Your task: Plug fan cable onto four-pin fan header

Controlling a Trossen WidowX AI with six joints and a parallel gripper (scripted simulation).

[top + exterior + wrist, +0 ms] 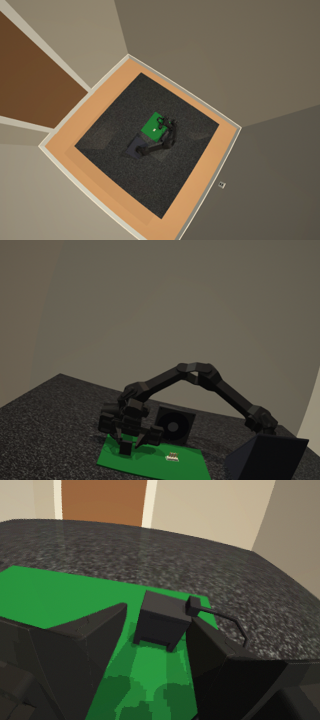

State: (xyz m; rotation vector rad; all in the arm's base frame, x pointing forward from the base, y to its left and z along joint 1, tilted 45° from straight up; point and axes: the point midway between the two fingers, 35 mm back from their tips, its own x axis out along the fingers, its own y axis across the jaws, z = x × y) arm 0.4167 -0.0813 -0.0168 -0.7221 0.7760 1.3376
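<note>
Right now the green board is 9 cm behind my gripper tip, 2 cm to the right of it and 5 cm below it. Also, from my gripper tip: cream four-pin header: 14 cm behind, 3 cm to the right, 4 cm below; black fan plug: 1 cm below; black fan: 15 cm behind, 17 cm to the right, 2 cm above.
</note>
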